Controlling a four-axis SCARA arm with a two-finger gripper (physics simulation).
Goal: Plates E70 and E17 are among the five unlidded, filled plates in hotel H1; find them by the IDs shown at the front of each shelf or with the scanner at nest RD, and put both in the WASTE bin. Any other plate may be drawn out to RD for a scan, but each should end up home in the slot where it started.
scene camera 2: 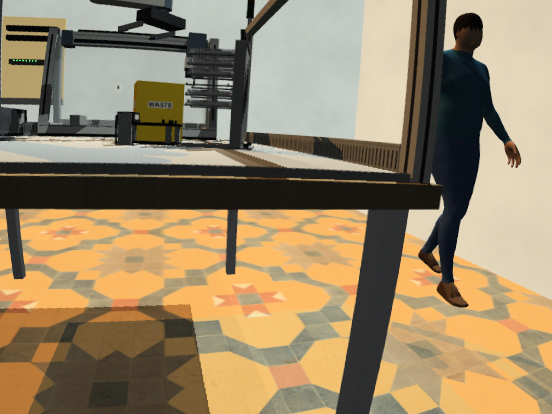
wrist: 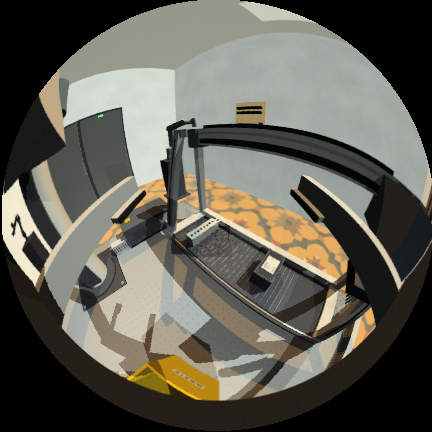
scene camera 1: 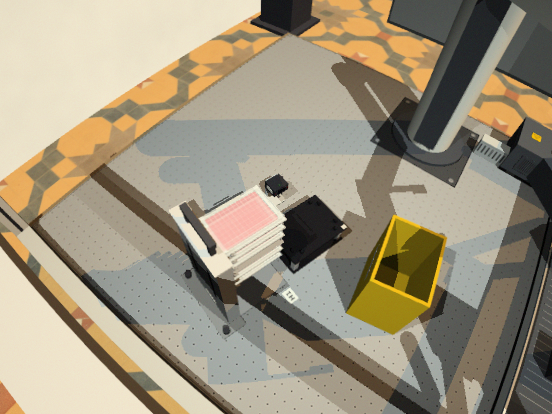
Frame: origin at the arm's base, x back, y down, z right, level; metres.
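Seen in the pictures: gripper, fingertip midpoint: (scene camera 2: 135,33) (wrist: 217,180); arm's base, origin of the base link: (wrist: 98,276) (scene camera 1: 426,140).
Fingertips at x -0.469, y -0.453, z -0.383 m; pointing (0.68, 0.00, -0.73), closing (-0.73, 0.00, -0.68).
Observation:
Offsets run from my fingertips to a thing's top centre. "pt": to the spot under its first point. Level surfaces: height alone.
Hotel H1 (scene camera 1: 229,291) (scene camera 2: 240,95) stands upright and holds several white plates in a stack. The top plate {dx -0.275, dy +0.172, dz +0.555 m} (scene camera 1: 245,220) shows pink wells and no lid. The IDs cannot be read. A low black block {dx -0.105, dy +0.370, dz +0.506 m} (scene camera 1: 315,227) beside the hotel appears to be nest RD; its label is not legible. The yellow WASTE bin {dx -0.118, dy +0.240, dz +0.274 m} (scene camera 1: 385,307) (scene camera 2: 160,122) (wrist: 195,382) stands apart from it, open at the top; its inside is partly seen in scene camera 1. My gripper (wrist: 217,180) (scene camera 2: 136,32) is open, with no plate between its fingers, high above the table.
A small black device {dx -0.055, dy +0.356, dz +0.632 m} (scene camera 1: 276,185) sits beside the black block. The arm's thick column (scene camera 1: 445,85) rises from a dark base plate. In the wrist view, a dark slotted deck {dy +0.391 m} (wrist: 225,252) carries a pale rack {pt dx +0.242, dy +0.352, dz -0.174 m} (wrist: 204,231) and a black box {pt dx -0.069, dy +0.320, dz -0.167 m} (wrist: 269,270), under a gantry beam {dx +0.019, dy -0.056, dz -0.265 m} (wrist: 295,142).

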